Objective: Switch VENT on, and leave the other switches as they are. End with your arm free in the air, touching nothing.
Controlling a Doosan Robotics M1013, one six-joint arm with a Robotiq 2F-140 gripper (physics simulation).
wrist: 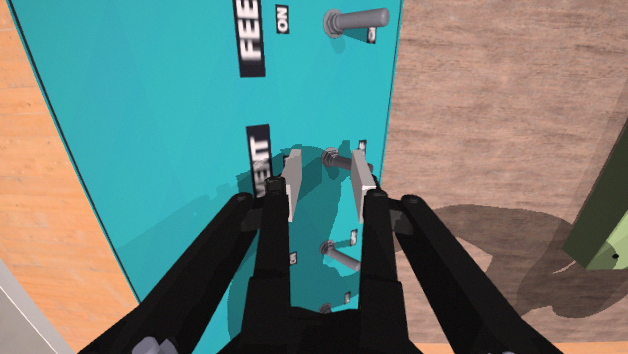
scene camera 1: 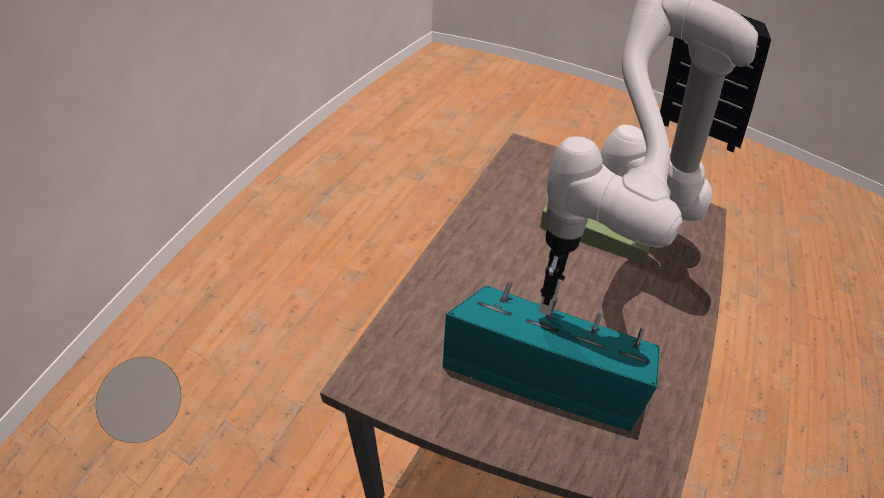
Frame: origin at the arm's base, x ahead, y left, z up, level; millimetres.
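Seen in the pictures: gripper, between the fingertips: (wrist: 326, 164) (scene camera 1: 547, 305).
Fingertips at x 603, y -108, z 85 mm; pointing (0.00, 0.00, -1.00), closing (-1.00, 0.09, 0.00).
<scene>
A point is followed by its place in that frame.
The teal switch box (scene camera 1: 532, 358) @(x 780, y -101, z 100 mm) (wrist: 165, 125) @(x 717, y -159, z 111 mm) stands on the table with a row of levers on top. The VENT lever (scene camera 1: 552, 313) @(x 597, y -94, z 55 mm) (wrist: 342, 161) @(x 588, y -100, z 62 mm) leans toward its OFF label. Its tip is partly hidden behind the right-hand finger in the wrist view. My gripper (scene camera 1: 548, 305) @(x 603, y -108, z 85 mm) (wrist: 326, 164) @(x 603, y -108, z 85 mm) is part-way open and low over the box, one finger on each side of the VENT lever's base as seen in the wrist view. Nothing is gripped. Whether the right-hand finger touches the lever is unclear. The ON label by VENT is mostly hidden behind the left-hand finger.
The FEED lever (scene camera 1: 506, 291) @(x 574, y -215, z 64 mm) (wrist: 362, 18) @(x 568, y -215, z 70 mm) leans toward OFF on one side of VENT. Two other levers, the nearer one (scene camera 1: 595, 323) @(x 600, y 20, z 63 mm) (wrist: 342, 255) @(x 594, y 18, z 63 mm) and the end one (scene camera 1: 639, 337) @(x 611, y 142, z 65 mm), stand on the other side. A green block (scene camera 1: 612, 240) @(x 189, y 23, z -10 mm) (wrist: 607, 240) @(x 194, y 82, z -2 mm) lies behind on the table (scene camera 1: 420, 334) @(x 680, y -391, z -54 mm).
</scene>
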